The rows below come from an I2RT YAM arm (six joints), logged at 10 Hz.
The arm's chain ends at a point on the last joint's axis. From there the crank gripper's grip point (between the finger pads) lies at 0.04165 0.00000 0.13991 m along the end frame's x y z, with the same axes.
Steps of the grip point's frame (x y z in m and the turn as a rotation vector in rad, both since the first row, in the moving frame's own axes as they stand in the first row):
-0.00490 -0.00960 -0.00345 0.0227 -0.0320 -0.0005
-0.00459 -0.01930 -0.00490 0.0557 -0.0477 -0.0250
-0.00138 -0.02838 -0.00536 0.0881 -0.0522 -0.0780
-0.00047 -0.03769 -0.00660 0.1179 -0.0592 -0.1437
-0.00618 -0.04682 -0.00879 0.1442 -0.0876 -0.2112
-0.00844 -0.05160 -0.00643 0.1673 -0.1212 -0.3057
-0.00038 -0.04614 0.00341 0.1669 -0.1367 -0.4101
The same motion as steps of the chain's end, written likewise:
-0.00040 -0.00639 -0.00467 0.0227 -0.0320 -0.0005
0.00223 -0.01050 -0.00648 0.0557 -0.0477 -0.0250
0.00657 -0.01304 -0.00665 0.0881 -0.0522 -0.0780
0.00944 -0.01580 -0.00748 0.1179 -0.0592 -0.1437
0.00913 -0.01922 -0.00978 0.1442 -0.0876 -0.2112
0.01390 -0.01842 -0.00736 0.1673 -0.1212 -0.3057
0.02659 -0.01053 0.00252 0.1669 -0.1367 -0.4101

